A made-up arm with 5 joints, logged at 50 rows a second.
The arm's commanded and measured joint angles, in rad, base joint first. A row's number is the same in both.
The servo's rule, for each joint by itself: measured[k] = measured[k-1] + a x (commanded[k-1-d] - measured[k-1]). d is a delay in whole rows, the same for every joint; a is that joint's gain. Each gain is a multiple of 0.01, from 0.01 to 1. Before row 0 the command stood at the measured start. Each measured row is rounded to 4 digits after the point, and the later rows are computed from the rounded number. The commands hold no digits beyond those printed.
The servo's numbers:
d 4
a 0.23 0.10 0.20 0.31 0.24
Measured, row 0: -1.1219 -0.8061 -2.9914 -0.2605 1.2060
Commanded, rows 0 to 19: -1.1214 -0.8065 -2.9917 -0.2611 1.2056; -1.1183 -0.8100 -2.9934 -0.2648 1.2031; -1.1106 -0.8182 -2.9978 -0.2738 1.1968; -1.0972 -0.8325 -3.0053 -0.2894 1.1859; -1.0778 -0.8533 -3.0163 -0.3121 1.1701; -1.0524 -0.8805 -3.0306 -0.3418 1.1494; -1.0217 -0.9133 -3.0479 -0.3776 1.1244; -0.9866 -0.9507 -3.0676 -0.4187 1.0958; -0.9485 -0.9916 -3.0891 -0.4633 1.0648; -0.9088 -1.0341 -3.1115 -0.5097 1.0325; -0.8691 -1.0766 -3.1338 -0.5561 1.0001; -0.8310 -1.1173 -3.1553 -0.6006 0.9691; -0.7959 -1.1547 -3.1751 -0.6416 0.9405; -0.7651 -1.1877 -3.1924 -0.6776 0.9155; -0.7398 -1.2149 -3.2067 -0.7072 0.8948; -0.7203 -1.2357 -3.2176 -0.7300 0.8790; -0.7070 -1.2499 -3.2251 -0.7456 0.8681; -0.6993 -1.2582 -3.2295 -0.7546 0.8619; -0.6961 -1.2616 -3.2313 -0.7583 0.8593; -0.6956 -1.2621 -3.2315 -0.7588 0.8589
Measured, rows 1 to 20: -1.1219 -0.8061 -2.9914 -0.2605 1.2060; -1.1219 -0.8061 -2.9914 -0.2605 1.2060; -1.1219 -0.8061 -2.9914 -0.2605 1.2060; -1.1219 -0.8061 -2.9914 -0.2605 1.2060; -1.1218 -0.8061 -2.9915 -0.2607 1.2059; -1.1210 -0.8065 -2.9919 -0.2620 1.2052; -1.1186 -0.8077 -2.9931 -0.2657 1.2032; -1.1137 -0.8102 -2.9955 -0.2730 1.1990; -1.1054 -0.8145 -2.9997 -0.2851 1.1921; -1.0932 -0.8211 -3.0059 -0.3027 1.1819; -1.0768 -0.8303 -3.0143 -0.3259 1.1681; -1.0561 -0.8423 -3.0250 -0.3547 1.1507; -1.0314 -0.8572 -3.0378 -0.3884 1.1301; -1.0032 -0.8749 -3.0525 -0.4260 1.1067; -0.9724 -0.8951 -3.0688 -0.4663 1.0811; -0.9399 -0.9173 -3.0861 -0.5079 1.0542; -0.9068 -0.9410 -3.1039 -0.5493 1.0269; -0.8742 -0.9657 -3.1216 -0.5891 1.0002; -0.8433 -0.9906 -3.1386 -0.6257 0.9749; -0.8150 -1.0151 -3.1544 -0.6580 0.9519
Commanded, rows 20 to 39: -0.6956 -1.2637 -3.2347 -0.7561 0.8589; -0.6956 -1.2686 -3.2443 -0.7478 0.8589; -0.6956 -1.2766 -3.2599 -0.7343 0.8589; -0.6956 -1.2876 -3.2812 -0.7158 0.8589; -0.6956 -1.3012 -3.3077 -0.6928 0.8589; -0.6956 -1.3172 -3.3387 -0.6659 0.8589; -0.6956 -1.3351 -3.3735 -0.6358 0.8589; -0.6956 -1.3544 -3.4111 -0.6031 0.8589; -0.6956 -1.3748 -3.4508 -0.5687 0.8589; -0.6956 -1.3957 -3.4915 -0.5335 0.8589; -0.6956 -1.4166 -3.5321 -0.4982 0.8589; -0.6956 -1.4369 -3.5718 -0.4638 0.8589; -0.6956 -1.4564 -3.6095 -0.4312 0.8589; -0.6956 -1.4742 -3.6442 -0.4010 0.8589; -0.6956 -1.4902 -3.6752 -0.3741 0.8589; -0.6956 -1.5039 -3.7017 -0.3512 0.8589; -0.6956 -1.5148 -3.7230 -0.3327 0.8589; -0.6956 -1.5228 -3.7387 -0.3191 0.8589; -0.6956 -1.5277 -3.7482 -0.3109 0.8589; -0.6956 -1.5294 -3.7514 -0.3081 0.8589
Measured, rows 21 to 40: -0.7902 -1.0386 -3.1685 -0.6852 0.9318; -0.7693 -1.0606 -3.1807 -0.7067 0.9150; -0.7525 -1.0807 -3.1908 -0.7227 0.9016; -0.7394 -1.0988 -3.1989 -0.7339 0.8914; -0.7293 -1.1153 -3.2061 -0.7408 0.8836; -0.7215 -1.1306 -3.2137 -0.7430 0.8777; -0.7155 -1.1452 -3.2229 -0.7403 0.8732; -0.7109 -1.1594 -3.2346 -0.7327 0.8698; -0.7074 -1.1736 -3.2492 -0.7203 0.8672; -0.7047 -1.1880 -3.2671 -0.7034 0.8652; -0.7026 -1.2027 -3.2884 -0.6824 0.8637; -0.7010 -1.2179 -3.3129 -0.6578 0.8625; -0.6998 -1.2336 -3.3405 -0.6302 0.8616; -0.6988 -1.2498 -3.3707 -0.6002 0.8610; -0.6981 -1.2665 -3.4030 -0.5686 0.8605; -0.6975 -1.2835 -3.4368 -0.5361 0.8601; -0.6971 -1.3008 -3.4713 -0.5036 0.8598; -0.6968 -1.3181 -3.5059 -0.4718 0.8596; -0.6965 -1.3353 -3.5398 -0.4415 0.8594; -0.6963 -1.3522 -3.5722 -0.4135 0.8593
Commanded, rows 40 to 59: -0.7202 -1.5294 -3.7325 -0.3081 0.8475; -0.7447 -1.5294 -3.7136 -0.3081 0.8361; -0.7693 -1.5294 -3.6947 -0.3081 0.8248; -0.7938 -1.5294 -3.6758 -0.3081 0.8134; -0.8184 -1.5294 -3.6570 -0.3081 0.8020; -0.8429 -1.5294 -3.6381 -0.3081 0.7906; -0.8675 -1.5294 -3.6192 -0.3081 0.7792; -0.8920 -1.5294 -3.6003 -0.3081 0.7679; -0.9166 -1.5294 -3.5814 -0.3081 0.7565; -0.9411 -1.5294 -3.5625 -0.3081 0.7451; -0.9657 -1.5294 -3.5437 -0.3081 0.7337; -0.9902 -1.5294 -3.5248 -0.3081 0.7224; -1.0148 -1.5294 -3.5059 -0.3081 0.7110; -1.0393 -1.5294 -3.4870 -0.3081 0.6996; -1.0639 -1.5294 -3.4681 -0.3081 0.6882; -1.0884 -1.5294 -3.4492 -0.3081 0.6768; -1.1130 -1.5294 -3.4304 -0.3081 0.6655; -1.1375 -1.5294 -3.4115 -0.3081 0.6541; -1.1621 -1.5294 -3.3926 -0.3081 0.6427; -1.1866 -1.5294 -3.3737 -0.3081 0.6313
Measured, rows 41 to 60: -0.6961 -1.3685 -3.6024 -0.3885 0.8592; -0.6960 -1.3839 -3.6297 -0.3670 0.8591; -0.6959 -1.3983 -3.6534 -0.3496 0.8591; -0.6958 -1.4114 -3.6730 -0.3367 0.8591; -0.7014 -1.4232 -3.6849 -0.3278 0.8563; -0.7114 -1.4338 -3.6906 -0.3217 0.8515; -0.7247 -1.4434 -3.6914 -0.3175 0.8451; -0.7406 -1.4520 -3.6883 -0.3146 0.8375; -0.7585 -1.4597 -3.6820 -0.3126 0.8290; -0.7779 -1.4667 -3.6732 -0.3112 0.8198; -0.7985 -1.4730 -3.6624 -0.3102 0.8101; -0.8200 -1.4786 -3.6500 -0.3095 0.8000; -0.8422 -1.4837 -3.6363 -0.3091 0.7896; -0.8649 -1.4883 -3.6215 -0.3088 0.7789; -0.8881 -1.4924 -3.6059 -0.3086 0.7681; -0.9116 -1.4961 -3.5897 -0.3084 0.7571; -0.9353 -1.4994 -3.5729 -0.3083 0.7460; -0.9592 -1.5024 -3.5557 -0.3082 0.7349; -0.9833 -1.5051 -3.5382 -0.3082 0.7237; -1.0075 -1.5075 -3.5204 -0.3082 0.7124
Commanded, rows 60 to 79: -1.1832 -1.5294 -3.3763 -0.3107 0.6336; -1.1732 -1.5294 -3.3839 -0.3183 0.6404; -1.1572 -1.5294 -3.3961 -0.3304 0.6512; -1.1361 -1.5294 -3.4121 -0.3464 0.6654; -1.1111 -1.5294 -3.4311 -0.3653 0.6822; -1.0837 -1.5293 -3.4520 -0.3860 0.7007; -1.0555 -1.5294 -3.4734 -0.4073 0.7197; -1.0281 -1.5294 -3.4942 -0.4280 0.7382; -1.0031 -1.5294 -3.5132 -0.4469 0.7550; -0.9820 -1.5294 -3.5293 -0.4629 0.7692; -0.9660 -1.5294 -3.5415 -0.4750 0.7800; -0.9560 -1.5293 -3.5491 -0.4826 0.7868; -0.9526 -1.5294 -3.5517 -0.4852 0.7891; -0.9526 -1.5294 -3.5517 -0.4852 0.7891; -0.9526 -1.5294 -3.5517 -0.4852 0.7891; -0.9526 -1.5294 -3.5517 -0.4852 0.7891; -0.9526 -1.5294 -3.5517 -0.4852 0.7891; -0.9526 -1.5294 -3.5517 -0.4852 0.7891; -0.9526 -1.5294 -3.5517 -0.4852 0.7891; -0.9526 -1.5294 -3.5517 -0.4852 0.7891
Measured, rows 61 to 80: -1.0318 -1.5097 -3.5024 -0.3082 0.7011; -1.0561 -1.5117 -3.4842 -0.3082 0.6898; -1.0805 -1.5135 -3.4659 -0.3082 0.6785; -1.1049 -1.5151 -3.4475 -0.3082 0.6672; -1.1229 -1.5165 -3.4333 -0.3090 0.6591; -1.1345 -1.5178 -3.4234 -0.3119 0.6546; -1.1397 -1.5190 -3.4179 -0.3176 0.6538; -1.1389 -1.5200 -3.4167 -0.3265 0.6566; -1.1325 -1.5209 -3.4196 -0.3385 0.6627; -1.1213 -1.5217 -3.4261 -0.3532 0.6718; -1.1062 -1.5225 -3.4356 -0.3700 0.6833; -1.0882 -1.5232 -3.4473 -0.3880 0.6965; -1.0686 -1.5238 -3.4605 -0.4063 0.7105; -1.0487 -1.5244 -3.4743 -0.4238 0.7246; -1.0297 -1.5249 -3.4877 -0.4397 0.7379; -1.0127 -1.5253 -3.5000 -0.4530 0.7496; -0.9989 -1.5257 -3.5103 -0.4630 0.7591; -0.9883 -1.5261 -3.5186 -0.4699 0.7663; -0.9801 -1.5264 -3.5252 -0.4746 0.7718; -0.9738 -1.5267 -3.5305 -0.4779 0.7760
